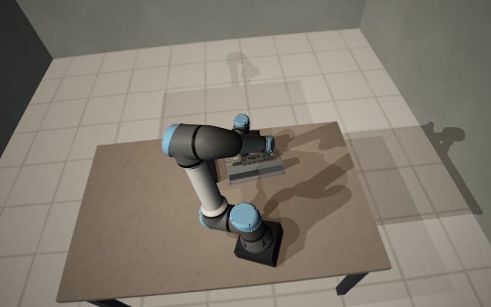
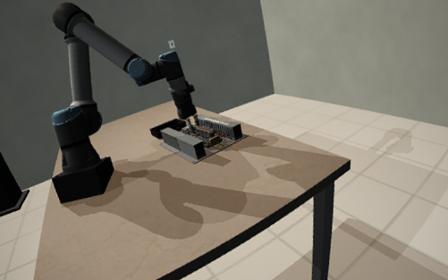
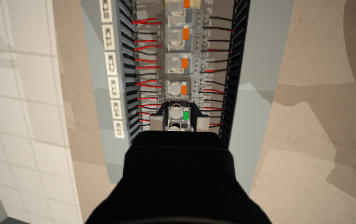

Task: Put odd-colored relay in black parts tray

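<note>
Now: hand 10 mm above the relay. Also, from my hand: black parts tray 80 mm behind, 240 mm to the left, 50 mm below; then relay panel 10 mm ahead, 20 mm to the right, 30 mm below.
</note>
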